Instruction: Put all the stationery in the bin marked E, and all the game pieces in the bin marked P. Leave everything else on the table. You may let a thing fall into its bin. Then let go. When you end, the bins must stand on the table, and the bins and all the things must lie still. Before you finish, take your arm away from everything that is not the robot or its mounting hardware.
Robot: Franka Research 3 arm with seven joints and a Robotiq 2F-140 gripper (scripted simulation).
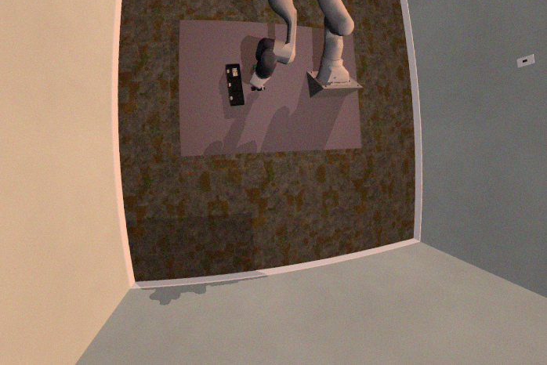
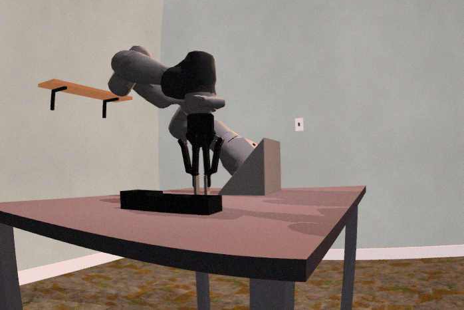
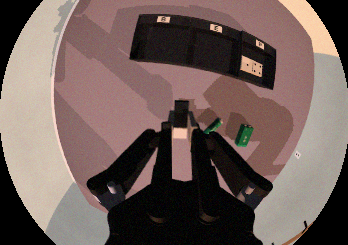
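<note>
Right now my hand is 130 mm short of the black bin row, 30 mm above it and 10 mm to the left of it. From my hand the other things lie so: green cylinder (70 mm to the right, 40 mm below, 10 mm behind); then flat green block (150 mm to the right, 40 mm below, 10 mm ahead); then white spotted piece (130 mm ahead, 100 mm to the right, 30 mm below).
</note>
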